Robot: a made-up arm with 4 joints.
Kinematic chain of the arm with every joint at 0, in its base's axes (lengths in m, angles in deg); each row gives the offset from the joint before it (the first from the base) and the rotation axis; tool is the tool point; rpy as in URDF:
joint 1: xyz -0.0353 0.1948 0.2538 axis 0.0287 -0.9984 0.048
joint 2: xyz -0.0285 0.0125 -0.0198 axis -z
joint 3: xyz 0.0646 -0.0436 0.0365 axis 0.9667 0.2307 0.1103
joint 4: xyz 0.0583 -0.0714 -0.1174 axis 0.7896 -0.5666 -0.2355
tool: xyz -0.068 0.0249 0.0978 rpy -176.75 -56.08 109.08
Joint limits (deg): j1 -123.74..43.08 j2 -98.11..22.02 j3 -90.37..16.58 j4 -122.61..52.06
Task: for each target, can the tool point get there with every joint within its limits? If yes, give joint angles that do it. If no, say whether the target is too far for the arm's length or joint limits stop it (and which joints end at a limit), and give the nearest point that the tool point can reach.
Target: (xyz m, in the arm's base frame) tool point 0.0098 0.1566 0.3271
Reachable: yes | joints 11.65 -48.07 -76.23 25.39
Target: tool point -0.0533 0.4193 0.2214
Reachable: no: joint limits stop it (at a limit: joint 2) | nearest point -0.0663 0.3353 0.1966 | short by 0.088 m
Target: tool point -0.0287 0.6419 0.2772
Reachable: no: too far | nearest point 0.0278 0.3499 0.2995 | short by 0.298 m
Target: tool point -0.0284 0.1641 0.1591
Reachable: yes | joints -56.51 -4.35 -32.27 -76.87
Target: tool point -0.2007 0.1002 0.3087
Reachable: no: joint limits stop it (at a limit: joint 1, joint 2, joint 4) | nearest point -0.1504 0.1115 0.2825 | short by 0.058 m
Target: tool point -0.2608 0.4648 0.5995
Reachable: no: too far | nearest point -0.1013 0.3066 0.3354 | short by 0.347 m
